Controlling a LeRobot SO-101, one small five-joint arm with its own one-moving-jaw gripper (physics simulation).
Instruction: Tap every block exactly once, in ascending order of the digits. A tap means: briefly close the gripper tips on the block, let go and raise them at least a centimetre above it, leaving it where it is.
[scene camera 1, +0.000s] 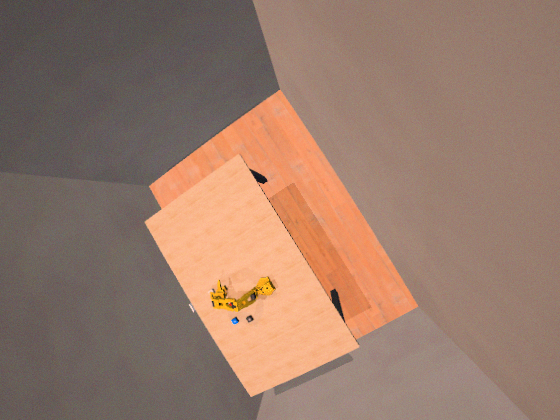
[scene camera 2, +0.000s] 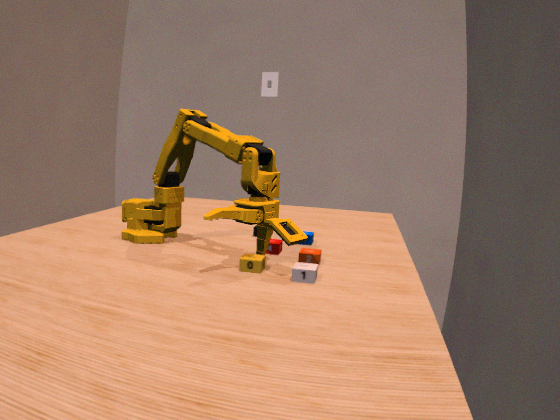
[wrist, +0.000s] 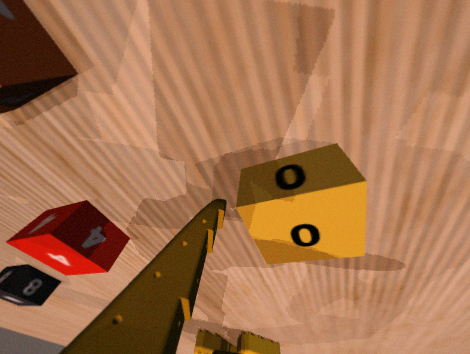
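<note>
My gripper (scene camera 2: 233, 235) is fully open and empty; the wrist view shows one notched jaw, its tip left of the yellow block 0 (scene camera 2: 252, 263) (wrist: 310, 215). In scene camera 2 the downward jaw's tip is close behind and above that block. The white block 1 (scene camera 2: 304, 273) stands to its right, in front of the orange block 2 (scene camera 2: 310, 257) (wrist: 30, 50). The red block 4 (scene camera 2: 275, 246) (wrist: 75, 242) is behind block 0, partly hidden by the jaw. The black block 8 (scene camera 1: 250, 318) (wrist: 32, 285) and a blue block (scene camera 1: 235, 320) (scene camera 2: 309, 238), digit unreadable, lie farther back.
The blocks and the arm's base (scene camera 2: 145, 236) are on the wooden table (scene camera 1: 215, 225) (scene camera 2: 200, 340). The table's long edge runs past the white, orange and blue blocks on the right in scene camera 2. A wall plate (scene camera 2: 269, 84) is on the wall behind.
</note>
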